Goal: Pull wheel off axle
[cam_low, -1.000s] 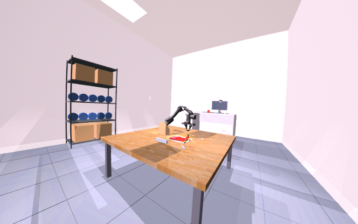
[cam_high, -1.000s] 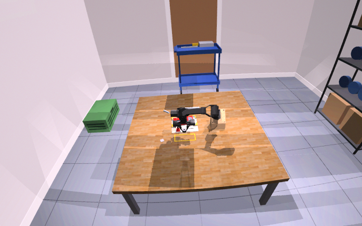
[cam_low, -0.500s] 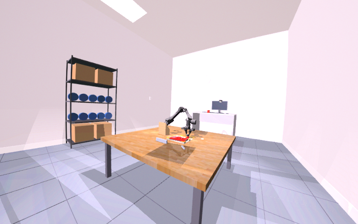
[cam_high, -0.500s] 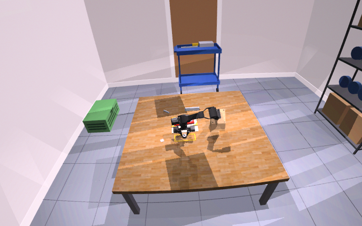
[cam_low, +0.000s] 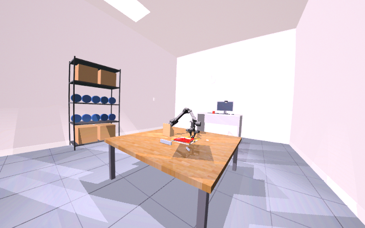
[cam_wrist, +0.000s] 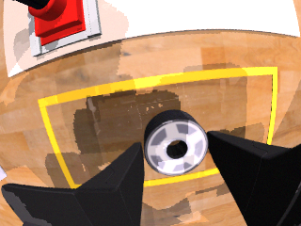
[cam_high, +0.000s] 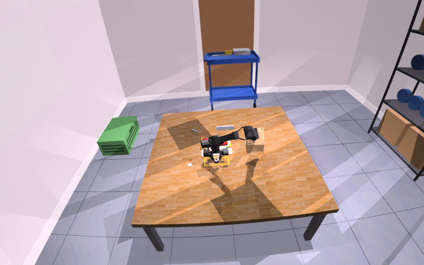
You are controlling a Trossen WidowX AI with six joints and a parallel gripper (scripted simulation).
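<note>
The dark wheel lies right at my gripper tip.
</note>
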